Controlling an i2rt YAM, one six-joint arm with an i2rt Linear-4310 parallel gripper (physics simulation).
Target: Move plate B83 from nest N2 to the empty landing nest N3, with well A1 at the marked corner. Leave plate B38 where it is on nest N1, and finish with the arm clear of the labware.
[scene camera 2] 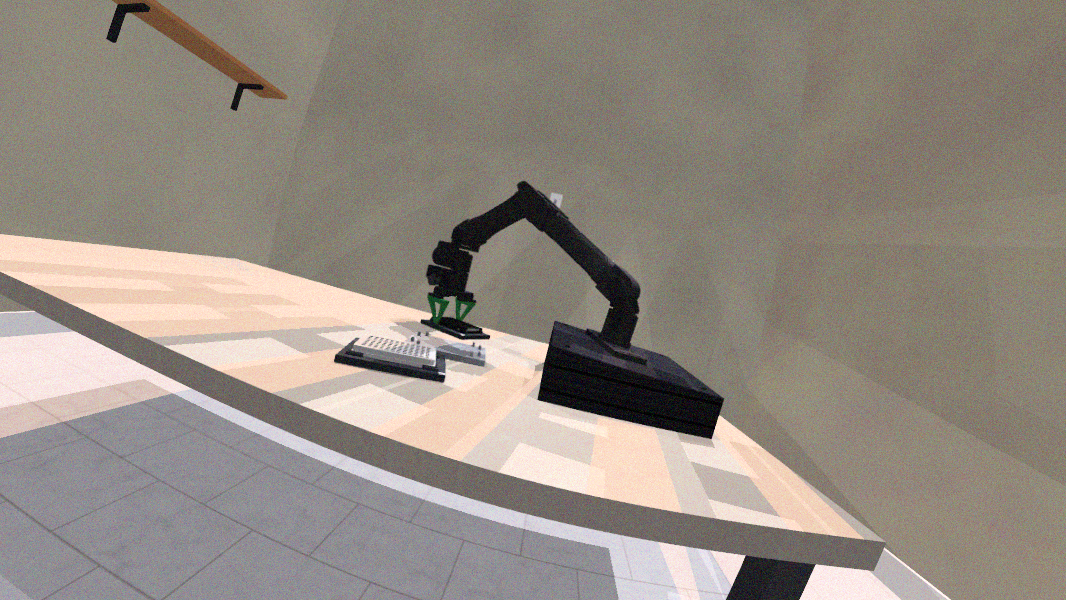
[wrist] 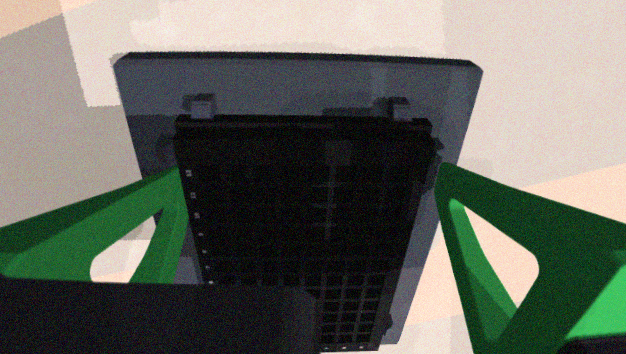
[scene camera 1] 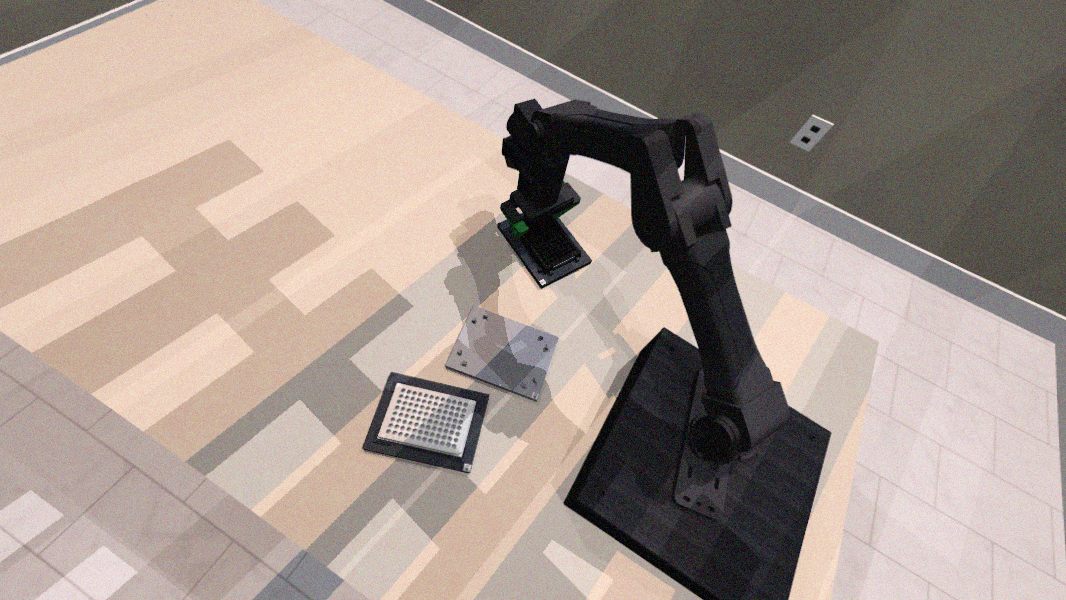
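Observation:
A black well plate (scene camera 1: 553,244) (scene camera 2: 465,327) (wrist: 300,225) sits on a dark nest (scene camera 1: 531,263) (wrist: 250,80) at the back. A white well plate (scene camera 1: 428,421) (scene camera 2: 395,348) sits on another dark nest (scene camera 1: 417,457) (scene camera 2: 387,370). The empty landing nest N3 (scene camera 1: 507,350) (scene camera 2: 466,351) is light grey, with small pegs, and lies between them. No B83, B38 or nest label is readable. My gripper (scene camera 1: 546,221) (scene camera 2: 449,320) (wrist: 313,177) is open, pointing down over the black plate, with a green finger beside each long side. Part of that plate is hidden by the gripper body in the wrist view.
The black robot base (scene camera 1: 634,477) (scene camera 2: 626,395) stands on the table to the right of the nests. The white plate's nest is close beside the empty nest. The table's near edge (scene camera 2: 447,473) runs across the second scene view. A wall shelf (scene camera 2: 201,48) hangs at upper left.

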